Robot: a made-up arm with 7 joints.
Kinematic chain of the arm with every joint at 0, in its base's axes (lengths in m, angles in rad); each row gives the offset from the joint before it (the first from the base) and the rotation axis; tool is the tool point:
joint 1: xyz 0 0 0.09 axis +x
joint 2: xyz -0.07 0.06 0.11 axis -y
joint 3: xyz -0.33 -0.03 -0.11 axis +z
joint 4: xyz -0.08 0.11 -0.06 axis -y
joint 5: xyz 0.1 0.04 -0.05 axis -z
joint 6: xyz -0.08 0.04 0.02 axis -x
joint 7: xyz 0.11 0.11 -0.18 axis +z
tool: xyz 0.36 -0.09 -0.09
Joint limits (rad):
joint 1: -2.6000..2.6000
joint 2: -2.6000..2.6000
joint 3: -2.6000..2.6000
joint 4: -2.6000..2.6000
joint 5: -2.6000..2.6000
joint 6: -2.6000..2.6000
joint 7: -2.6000..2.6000
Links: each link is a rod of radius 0.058 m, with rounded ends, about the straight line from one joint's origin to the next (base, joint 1, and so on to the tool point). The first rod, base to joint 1, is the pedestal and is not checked.
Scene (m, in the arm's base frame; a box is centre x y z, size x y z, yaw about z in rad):
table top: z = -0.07
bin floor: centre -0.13 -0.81 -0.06 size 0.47 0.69 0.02 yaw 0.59
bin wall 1: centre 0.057 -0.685 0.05 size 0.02 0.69 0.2 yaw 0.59
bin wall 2: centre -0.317 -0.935 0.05 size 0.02 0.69 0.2 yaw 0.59
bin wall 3: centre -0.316 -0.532 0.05 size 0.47 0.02 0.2 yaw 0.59
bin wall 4: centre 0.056 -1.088 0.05 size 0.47 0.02 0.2 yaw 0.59
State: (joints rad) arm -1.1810 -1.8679 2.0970 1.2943 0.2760 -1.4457 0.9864
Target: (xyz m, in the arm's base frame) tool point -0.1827 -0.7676 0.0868
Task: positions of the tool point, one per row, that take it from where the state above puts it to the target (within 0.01 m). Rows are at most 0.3 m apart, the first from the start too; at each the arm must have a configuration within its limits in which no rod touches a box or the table.
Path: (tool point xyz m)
1: 0.3728 0.1243 0.7836
2: 0.2727 -0.1474 0.8200
3: 0.1630 -0.4097 0.7450
4: 0.0481 -0.6186 0.5746
5: -0.0684 -0.7426 0.3415
6: -0.1827 -0.7676 0.0868

